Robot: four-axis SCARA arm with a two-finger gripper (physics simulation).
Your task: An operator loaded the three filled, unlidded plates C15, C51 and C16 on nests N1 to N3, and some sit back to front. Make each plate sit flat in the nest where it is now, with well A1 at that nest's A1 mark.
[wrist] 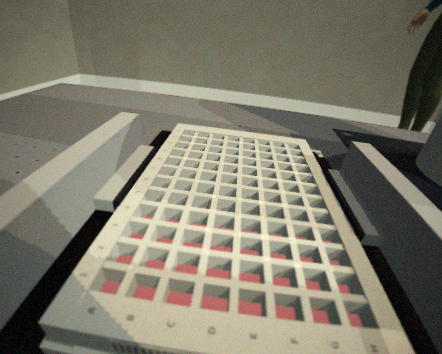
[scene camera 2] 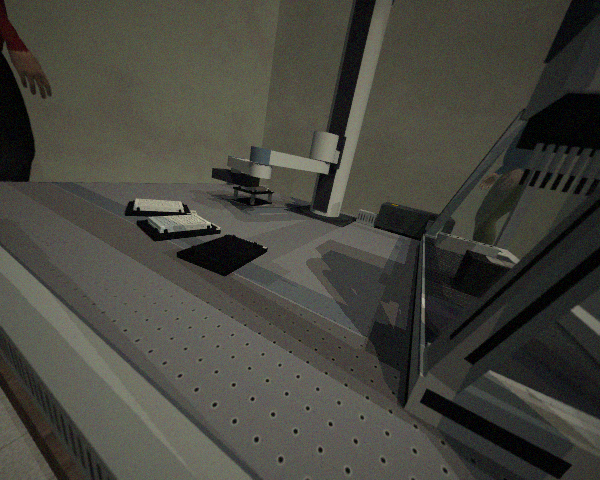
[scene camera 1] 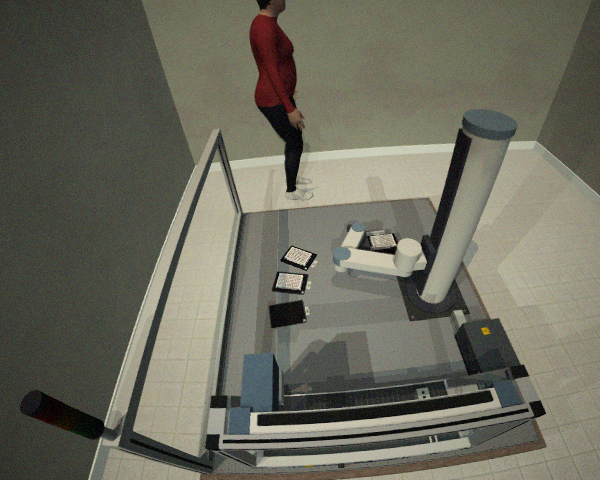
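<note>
One filled plate (scene camera 1: 384, 242) (wrist: 211, 320) lies between the two fingers of my gripper (wrist: 242, 146). The pads are close against its long sides, shut on it. In the wrist view its letters A to H run along the near edge, A1 is at the near left, and the nearer wells show red. A small pale tab (wrist: 318, 154) is by its far right corner. A second white plate (scene camera 1: 299, 256) (scene camera 2: 158, 205) and a third (scene camera 1: 290, 281) (scene camera 2: 181, 223) sit on black nests. Plate names are not readable. In scene camera 2 the held plate is hard to make out.
A black nest (scene camera 1: 287, 314) (scene camera 2: 223, 254) without a plate stands beside the two other loaded nests. The arm's column (scene camera 1: 462, 215) (scene camera 2: 357, 105) rises at the right. A dark box (scene camera 1: 486, 344) and a blue box (scene camera 1: 257, 381) stand on the deck. A person in red (scene camera 1: 274, 60) stands behind it.
</note>
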